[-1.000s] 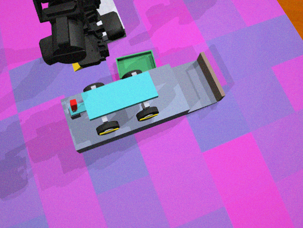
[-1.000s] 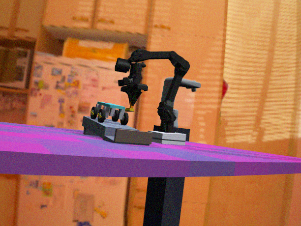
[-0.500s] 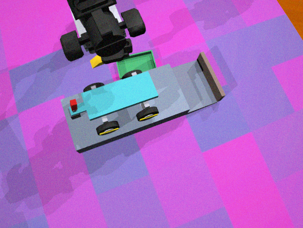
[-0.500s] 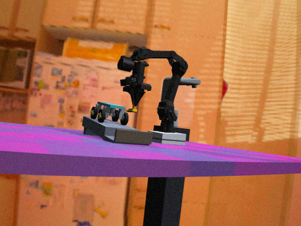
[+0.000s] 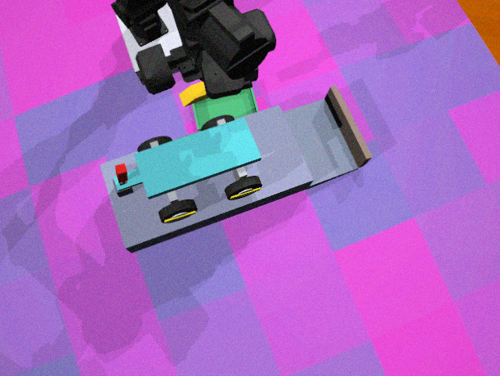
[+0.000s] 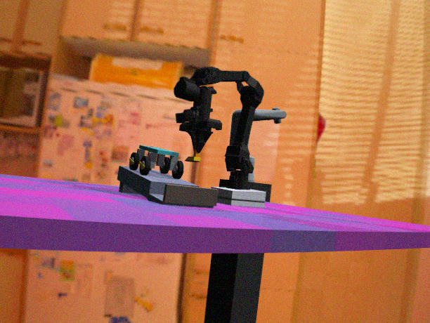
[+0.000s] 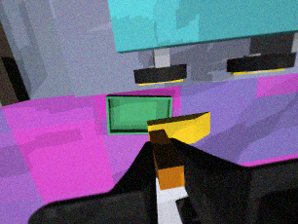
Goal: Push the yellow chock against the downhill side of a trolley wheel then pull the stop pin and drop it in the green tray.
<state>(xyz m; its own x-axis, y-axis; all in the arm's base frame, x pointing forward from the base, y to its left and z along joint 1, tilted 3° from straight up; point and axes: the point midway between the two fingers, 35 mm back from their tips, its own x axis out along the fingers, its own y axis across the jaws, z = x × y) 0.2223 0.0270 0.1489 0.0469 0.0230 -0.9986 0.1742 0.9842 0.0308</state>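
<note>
Now: the red-headed stop pin 200 mm to the right of my gripper tip, 50 mm ahead of it and 30 mm below it. Also, from my gripper tip: yellow chock (20 mm to the right, 10 mm below); then trolley (90 mm to the right, 90 mm ahead, 40 mm below); then grey ramp (110 mm below, 100 mm ahead, 80 mm to the right).
</note>
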